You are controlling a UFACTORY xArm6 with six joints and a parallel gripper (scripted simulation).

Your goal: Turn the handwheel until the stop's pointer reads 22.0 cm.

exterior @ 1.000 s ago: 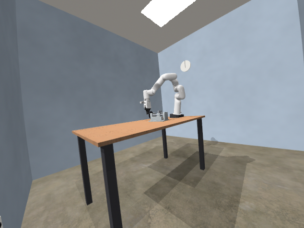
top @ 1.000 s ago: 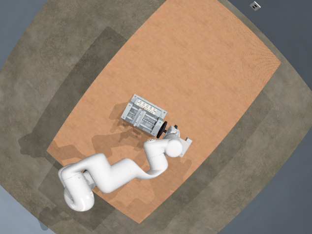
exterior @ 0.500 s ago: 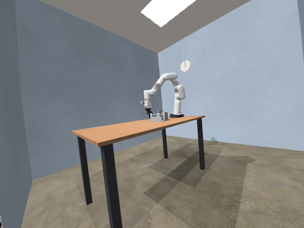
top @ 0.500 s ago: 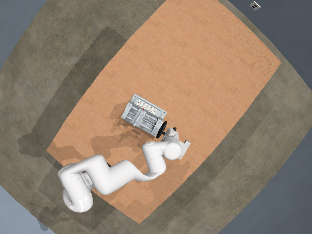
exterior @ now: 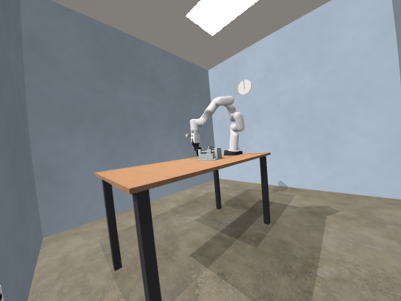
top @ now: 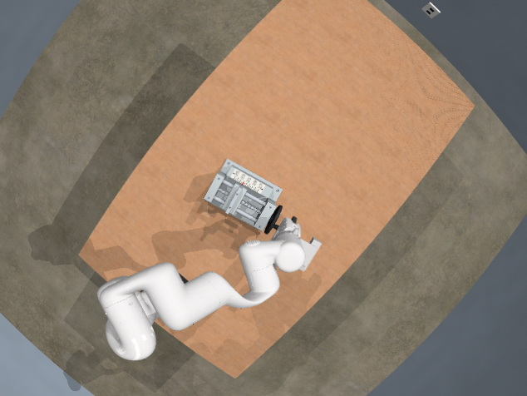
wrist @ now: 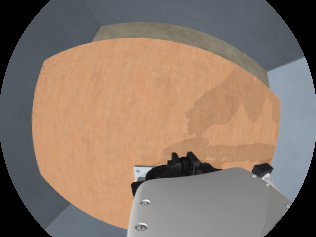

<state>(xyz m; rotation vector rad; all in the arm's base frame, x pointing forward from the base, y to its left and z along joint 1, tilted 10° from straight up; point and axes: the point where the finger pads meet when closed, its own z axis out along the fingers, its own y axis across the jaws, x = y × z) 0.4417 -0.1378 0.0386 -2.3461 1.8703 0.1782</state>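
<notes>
My hand is 20 mm to the right of the handwheel and 10 mm above it.
</notes>
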